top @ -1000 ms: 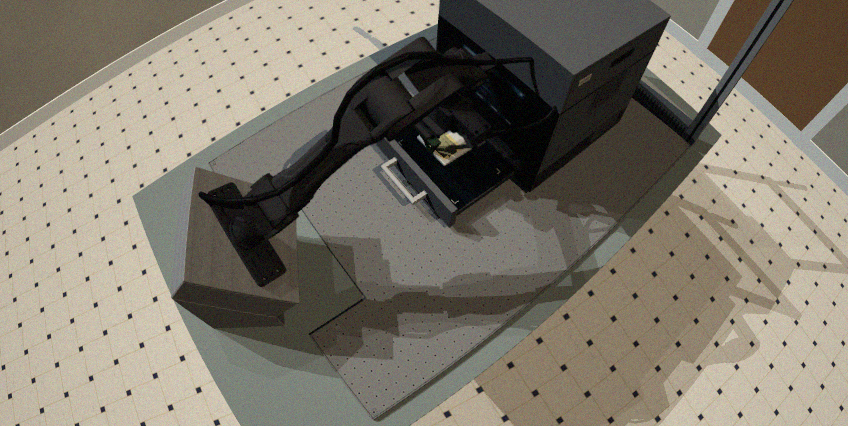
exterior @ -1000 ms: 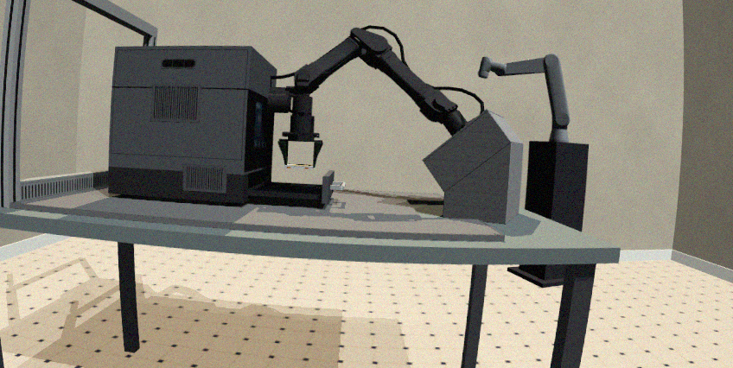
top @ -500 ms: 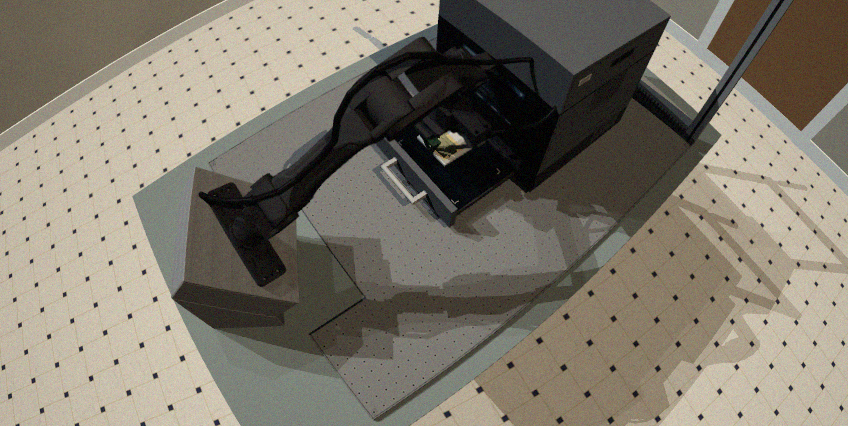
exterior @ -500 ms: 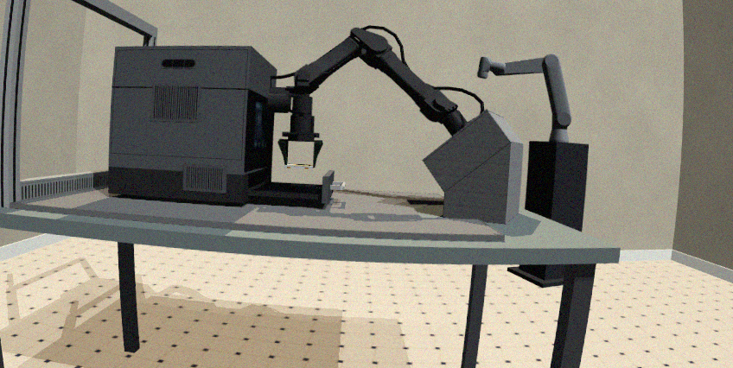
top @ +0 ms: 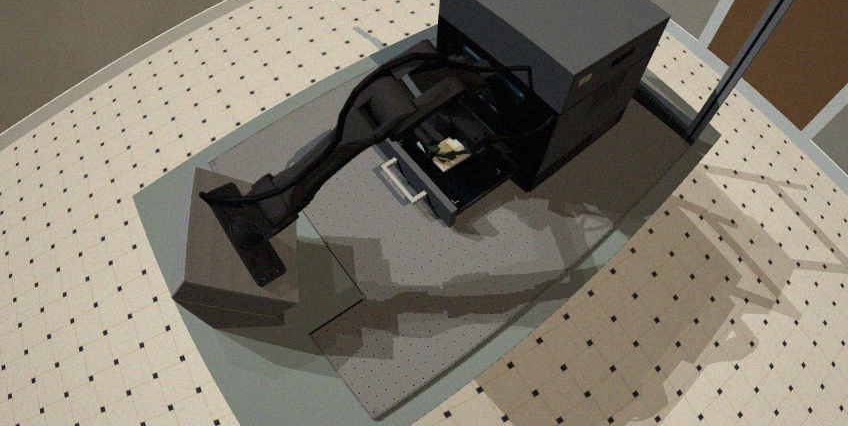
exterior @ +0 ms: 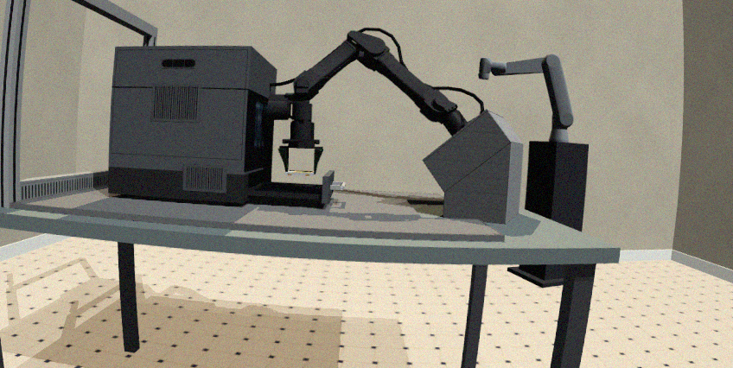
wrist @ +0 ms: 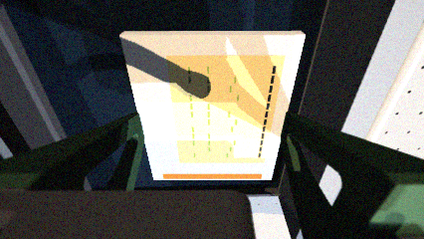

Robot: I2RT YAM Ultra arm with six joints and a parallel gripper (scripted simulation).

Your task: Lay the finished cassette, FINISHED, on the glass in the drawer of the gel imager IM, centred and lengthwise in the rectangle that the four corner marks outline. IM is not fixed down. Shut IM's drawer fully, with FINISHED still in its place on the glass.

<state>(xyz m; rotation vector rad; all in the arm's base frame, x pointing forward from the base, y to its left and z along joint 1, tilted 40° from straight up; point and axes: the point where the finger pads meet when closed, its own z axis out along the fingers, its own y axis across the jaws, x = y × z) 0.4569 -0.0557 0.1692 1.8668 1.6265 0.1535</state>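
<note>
Now: the drawer 5 cm below my hand, 3 cm ahead of it and 1 cm to the right of it. Round my hand: cassette (1 cm below).
</note>
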